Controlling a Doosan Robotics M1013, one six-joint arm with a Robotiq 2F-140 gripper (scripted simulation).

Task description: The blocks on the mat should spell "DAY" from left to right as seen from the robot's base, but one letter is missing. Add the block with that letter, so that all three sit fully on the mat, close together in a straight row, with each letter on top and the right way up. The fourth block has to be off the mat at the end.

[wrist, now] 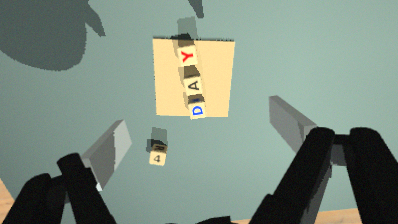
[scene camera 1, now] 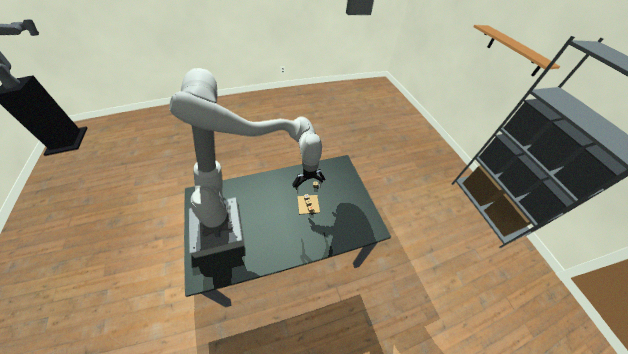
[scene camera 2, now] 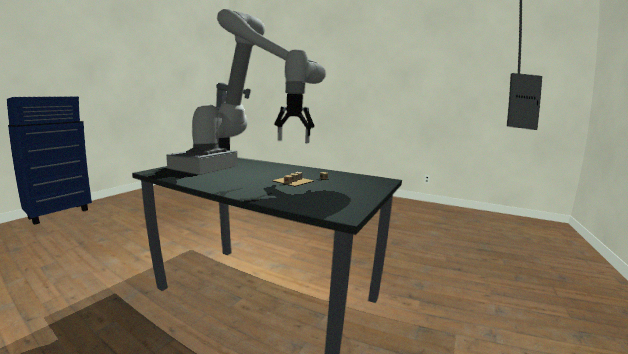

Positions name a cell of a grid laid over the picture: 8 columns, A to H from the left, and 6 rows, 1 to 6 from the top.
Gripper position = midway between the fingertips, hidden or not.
In view: the gripper (scene camera 2: D3) and a tan mat (wrist: E2).
The gripper is seen too in the wrist view (wrist: D4).
